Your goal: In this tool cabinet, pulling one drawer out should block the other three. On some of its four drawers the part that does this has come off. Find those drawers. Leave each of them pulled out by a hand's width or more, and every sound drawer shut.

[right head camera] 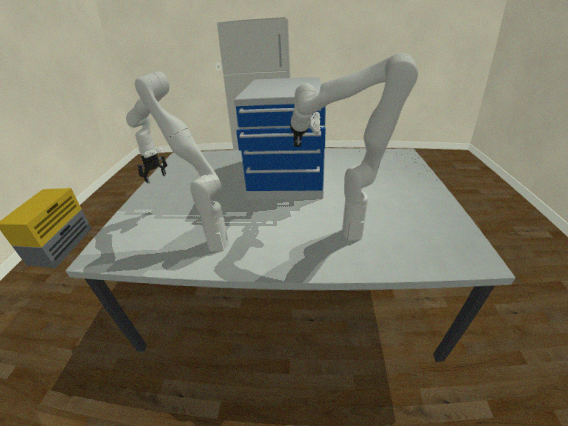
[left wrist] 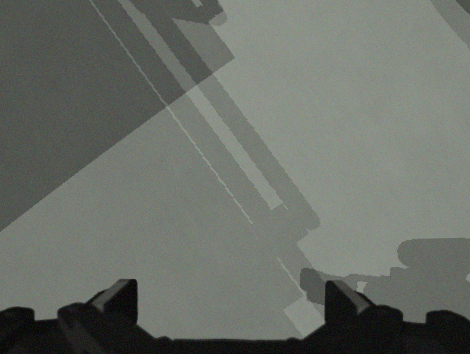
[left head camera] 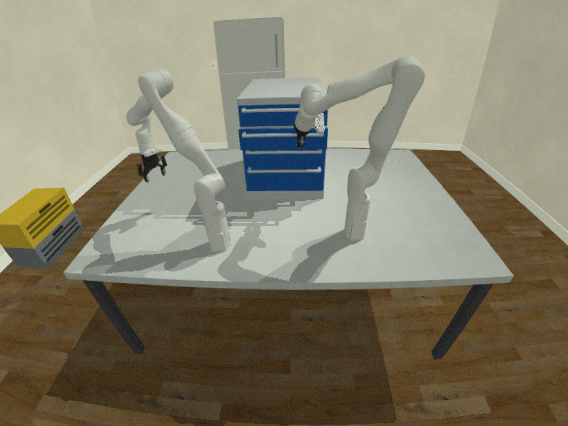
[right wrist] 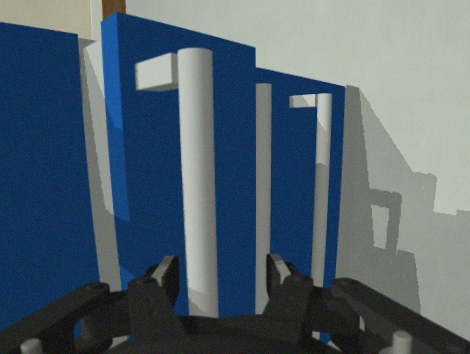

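Note:
A tool cabinet (left head camera: 280, 90) (right head camera: 278, 90) with four blue drawers stands at the back of the table. The second drawer from the top (left head camera: 270, 143) (right head camera: 267, 143) (right wrist: 155, 150) stands a little out. The top drawer (left head camera: 267, 119) (right head camera: 265, 119) (right wrist: 40, 175), third drawer (left head camera: 280, 161) (right head camera: 280, 161) and bottom drawer (left head camera: 285, 182) (right head camera: 285, 182) look shut. My right gripper (left head camera: 300, 145) (right head camera: 297, 145) (right wrist: 222, 271) is open at the second drawer; its handle (right wrist: 199, 165) shows between the fingers, nearer the left one in the picture. My left gripper (left head camera: 154, 175) (right head camera: 154, 175) (left wrist: 231, 301) is open and empty, left of the cabinet.
The cabinet stands on a grey table (left head camera: 410, 250) (right head camera: 410, 250). My right arm covers part of the upper drawers in both head views. A tall grey fridge (left head camera: 245, 47) (right head camera: 250, 47) stands behind. A yellow and grey box (left head camera: 35, 215) (right head camera: 37, 215) is beyond the table's left edge.

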